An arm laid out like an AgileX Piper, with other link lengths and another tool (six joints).
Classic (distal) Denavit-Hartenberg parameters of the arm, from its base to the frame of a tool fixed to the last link. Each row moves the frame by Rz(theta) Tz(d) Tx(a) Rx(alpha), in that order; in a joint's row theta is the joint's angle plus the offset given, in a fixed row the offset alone. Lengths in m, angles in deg.
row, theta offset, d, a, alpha
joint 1, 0.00, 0.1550, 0.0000, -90.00
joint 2, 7.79, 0.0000, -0.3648, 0.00
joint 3, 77.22, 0.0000, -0.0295, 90.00
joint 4, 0.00, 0.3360, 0.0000, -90.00
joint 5, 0.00, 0.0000, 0.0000, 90.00
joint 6, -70.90, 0.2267, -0.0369, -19.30
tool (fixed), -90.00, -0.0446, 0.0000, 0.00
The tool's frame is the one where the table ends.
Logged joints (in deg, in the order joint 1, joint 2, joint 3, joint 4, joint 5, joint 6), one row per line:
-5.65, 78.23, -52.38, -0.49, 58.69, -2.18
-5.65, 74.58, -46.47, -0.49, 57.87, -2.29
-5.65, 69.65, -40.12, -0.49, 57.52, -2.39
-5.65, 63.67, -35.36, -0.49, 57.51, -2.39
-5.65, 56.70, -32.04, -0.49, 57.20, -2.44
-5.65, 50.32, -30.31, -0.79, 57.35, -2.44
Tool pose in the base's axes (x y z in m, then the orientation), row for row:
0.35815, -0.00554, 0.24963, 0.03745, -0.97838, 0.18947, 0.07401
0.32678, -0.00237, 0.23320, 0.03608, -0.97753, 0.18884, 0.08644
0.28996, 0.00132, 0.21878, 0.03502, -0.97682, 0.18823, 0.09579
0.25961, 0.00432, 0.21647, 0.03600, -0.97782, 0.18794, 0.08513
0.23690, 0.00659, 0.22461, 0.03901, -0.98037, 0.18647, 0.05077
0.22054, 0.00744, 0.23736, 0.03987, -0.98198, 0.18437, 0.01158
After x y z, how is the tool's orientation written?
As a quaternion, w x y z.
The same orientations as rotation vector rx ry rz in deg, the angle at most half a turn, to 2 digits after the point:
-172.03, 33.31, 13.01
-172.03, 33.23, 15.21
-172.01, 33.15, 16.87
-172.08, 33.08, 14.98
-172.21, 32.76, 8.92
-172.41, 32.37, 2.03

